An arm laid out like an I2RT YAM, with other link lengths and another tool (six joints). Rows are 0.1 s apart.
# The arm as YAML. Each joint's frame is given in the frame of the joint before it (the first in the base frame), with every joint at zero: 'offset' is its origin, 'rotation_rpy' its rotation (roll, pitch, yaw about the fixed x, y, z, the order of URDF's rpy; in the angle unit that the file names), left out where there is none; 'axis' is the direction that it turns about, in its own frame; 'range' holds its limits. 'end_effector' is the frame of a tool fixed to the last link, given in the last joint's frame.
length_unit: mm
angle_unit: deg
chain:
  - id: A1
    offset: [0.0, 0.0, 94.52]
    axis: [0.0, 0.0, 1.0]
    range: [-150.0, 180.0]
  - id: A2
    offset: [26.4, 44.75, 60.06]
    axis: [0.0, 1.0, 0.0]
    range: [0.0, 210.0]
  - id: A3
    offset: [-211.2, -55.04, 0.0]
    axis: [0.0, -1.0, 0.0]
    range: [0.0, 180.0]
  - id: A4
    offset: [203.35, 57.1, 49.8]
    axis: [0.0, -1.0, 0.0]
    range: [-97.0, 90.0]
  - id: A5
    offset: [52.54, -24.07, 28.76]
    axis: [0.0, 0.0, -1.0]
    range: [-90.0, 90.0]
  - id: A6
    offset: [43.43, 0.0, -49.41]
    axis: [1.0, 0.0, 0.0]
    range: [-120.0, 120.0]
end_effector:
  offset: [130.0, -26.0, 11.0]
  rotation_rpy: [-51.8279, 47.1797, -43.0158]
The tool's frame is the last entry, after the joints.
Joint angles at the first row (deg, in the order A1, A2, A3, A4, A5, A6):
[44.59 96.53 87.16 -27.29 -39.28 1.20]
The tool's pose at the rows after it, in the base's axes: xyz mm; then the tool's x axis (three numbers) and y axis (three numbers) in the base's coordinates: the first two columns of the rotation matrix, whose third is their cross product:
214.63, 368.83, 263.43, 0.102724, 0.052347, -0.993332, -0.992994, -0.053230, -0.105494
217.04, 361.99, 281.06, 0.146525, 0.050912, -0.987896, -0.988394, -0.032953, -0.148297
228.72, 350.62, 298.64, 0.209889, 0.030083, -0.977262, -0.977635, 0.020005, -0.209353
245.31, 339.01, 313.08, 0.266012, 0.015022, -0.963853, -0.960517, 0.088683, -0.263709
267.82, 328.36, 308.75, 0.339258, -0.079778, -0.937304, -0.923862, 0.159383, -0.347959
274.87, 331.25, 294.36, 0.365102, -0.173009, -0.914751, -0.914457, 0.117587, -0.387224
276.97, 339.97, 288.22, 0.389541, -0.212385, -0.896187, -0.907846, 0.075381, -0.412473
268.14, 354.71, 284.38, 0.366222, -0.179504, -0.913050, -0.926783, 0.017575, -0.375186
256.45, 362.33, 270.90, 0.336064, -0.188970, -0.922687, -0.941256, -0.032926, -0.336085
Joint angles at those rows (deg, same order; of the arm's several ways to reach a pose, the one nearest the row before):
[44.47 95.14 88.46 -29.29 -39.48 0.74]
[44.14 93.52 91.02 -32.36 -37.83 -0.40]
[43.13 92.30 94.22 -35.51 -34.37 -1.86]
[41.61 91.41 96.12 -36.10 -31.13 -2.35]
[41.49 92.31 96.94 -36.37 -23.36 -4.89]
[42.45 96.50 101.22 -40.83 -19.75 -9.28]
[43.76 100.01 105.17 -43.26 -17.90 -11.89]
[44.53 102.90 108.35 -45.01 -21.50 -12.30]
[45.78 104.41 108.54 -46.62 -22.84 -12.71]

